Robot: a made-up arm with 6 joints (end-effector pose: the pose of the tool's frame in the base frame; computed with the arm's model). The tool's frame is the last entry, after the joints.
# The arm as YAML. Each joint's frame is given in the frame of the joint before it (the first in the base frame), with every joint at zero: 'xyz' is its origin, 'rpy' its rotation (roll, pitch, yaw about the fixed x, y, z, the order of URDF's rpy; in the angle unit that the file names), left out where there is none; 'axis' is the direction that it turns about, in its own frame. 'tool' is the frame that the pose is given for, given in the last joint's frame.
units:
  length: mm
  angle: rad
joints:
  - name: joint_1
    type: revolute
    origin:
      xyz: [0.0, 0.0, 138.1]
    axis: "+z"
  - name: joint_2
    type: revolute
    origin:
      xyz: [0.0, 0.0, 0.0]
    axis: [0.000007, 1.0, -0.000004]
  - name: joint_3
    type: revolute
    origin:
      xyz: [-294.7, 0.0, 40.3]
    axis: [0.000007, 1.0, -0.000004]
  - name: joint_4
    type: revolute
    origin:
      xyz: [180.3, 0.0, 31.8]
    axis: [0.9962, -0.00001, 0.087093]
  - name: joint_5
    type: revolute
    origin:
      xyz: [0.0, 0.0, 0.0]
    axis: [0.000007, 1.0, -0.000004]
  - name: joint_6
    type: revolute
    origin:
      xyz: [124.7, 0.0, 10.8]
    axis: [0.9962, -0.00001, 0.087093]
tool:
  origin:
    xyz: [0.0, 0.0, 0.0]
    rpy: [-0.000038, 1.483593, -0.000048]
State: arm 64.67 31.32 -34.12 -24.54 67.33 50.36
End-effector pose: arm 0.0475 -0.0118 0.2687 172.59 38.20 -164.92
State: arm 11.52 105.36 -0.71 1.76 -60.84 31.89
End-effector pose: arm 0.1962 0.0366 0.1506 146.98 41.63 145.18
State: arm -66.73 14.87 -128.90 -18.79 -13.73 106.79
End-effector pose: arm -0.1732 0.4268 0.4971 -42.19 2.25 19.22
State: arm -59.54 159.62 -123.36 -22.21 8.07 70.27
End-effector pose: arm 0.2740 -0.4791 0.0437 138.14 32.96 57.83
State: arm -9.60 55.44 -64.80 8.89 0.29 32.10
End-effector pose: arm 0.1580 -0.0266 0.4947 69.08 47.08 64.81
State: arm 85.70 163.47 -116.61 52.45 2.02 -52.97
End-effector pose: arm 0.0363 0.5306 -0.0120 178.97 46.92 -93.51
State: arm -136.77 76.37 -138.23 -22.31 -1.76 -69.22
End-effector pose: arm -0.0520 -0.0508 0.7244 -21.49 -1.18 132.06
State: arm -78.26 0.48 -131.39 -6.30 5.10 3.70
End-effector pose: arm -0.1066 0.5071 0.3911 2.78 -40.76 -81.66
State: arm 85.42 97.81 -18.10 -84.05 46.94 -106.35
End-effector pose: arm 0.1033 0.1491 0.1680 132.82 -3.35 90.69
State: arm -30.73 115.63 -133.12 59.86 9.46 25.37
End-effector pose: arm 0.3910 -0.2116 0.5085 72.33 7.35 65.51
